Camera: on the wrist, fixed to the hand. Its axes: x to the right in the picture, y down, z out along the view.
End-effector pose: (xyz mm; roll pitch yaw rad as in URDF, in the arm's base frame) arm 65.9 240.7 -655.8 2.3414 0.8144 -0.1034
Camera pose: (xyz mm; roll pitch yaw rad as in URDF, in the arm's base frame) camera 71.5 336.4 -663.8 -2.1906 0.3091 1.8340
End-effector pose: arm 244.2 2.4 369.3 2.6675 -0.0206 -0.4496
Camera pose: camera 287.0 85.5 391.9 -3.0847 0.1489 1.1313
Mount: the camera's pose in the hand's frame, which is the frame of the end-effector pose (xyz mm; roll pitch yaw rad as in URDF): 2.9 -72.9 -62.7 0.0713 0.3254 -1.5846
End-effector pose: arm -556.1 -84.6 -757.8 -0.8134 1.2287 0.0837
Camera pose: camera -537.8 -179.0 -757.2 -1.1897 -0.1704 -1.0274
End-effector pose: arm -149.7 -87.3 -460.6 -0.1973 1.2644 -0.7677
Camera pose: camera -239.6 -116.9 -477.6 -1.1912 0.0261 -2.4646
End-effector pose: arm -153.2 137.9 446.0 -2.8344 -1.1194 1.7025
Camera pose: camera -193.8 59.5 484.3 2.0180 -0.2487 -2.4218
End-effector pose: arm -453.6 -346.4 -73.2 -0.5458 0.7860 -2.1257
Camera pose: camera -529.4 -288.7 -86.4 -0.7211 -0.1645 2.7346
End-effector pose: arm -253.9 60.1 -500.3 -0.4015 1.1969 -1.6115
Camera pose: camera -344.4 90.0 -513.7 -1.1220 -0.0399 -3.1162
